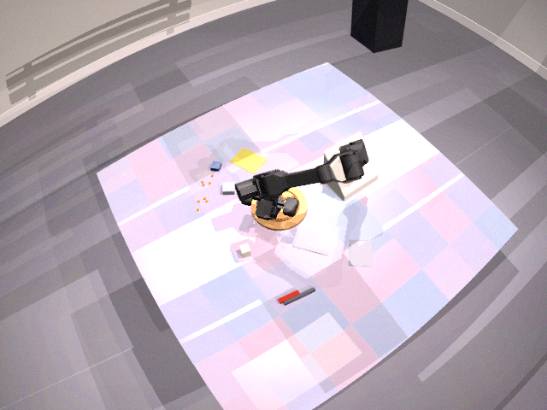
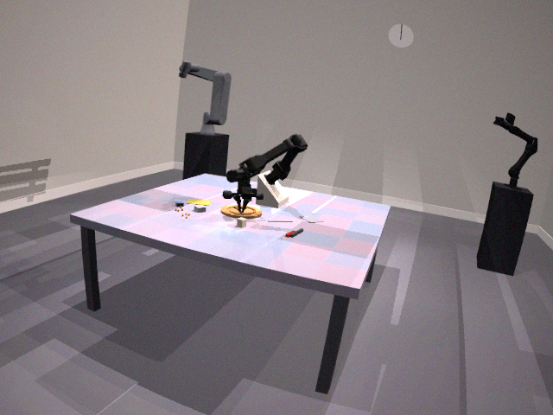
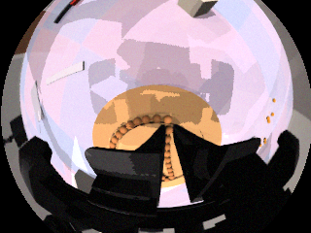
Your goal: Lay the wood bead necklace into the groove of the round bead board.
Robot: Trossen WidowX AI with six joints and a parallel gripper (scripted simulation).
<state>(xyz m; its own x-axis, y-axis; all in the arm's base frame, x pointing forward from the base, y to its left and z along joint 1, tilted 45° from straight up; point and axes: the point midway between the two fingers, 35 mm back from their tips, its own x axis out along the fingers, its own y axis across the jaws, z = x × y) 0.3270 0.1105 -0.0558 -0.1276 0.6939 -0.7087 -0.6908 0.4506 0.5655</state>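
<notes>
My gripper tip is 5 cm past the round bead board, 3 cm to the left of it and 1 cm above it. Also, from my gripper tip: cream cube (14 cm ahead, 9 cm to the left); then white block (8 cm ahead, 19 cm to the right); then thin rod (6 cm behind, 18 cm to the left, 1 cm below).
</notes>
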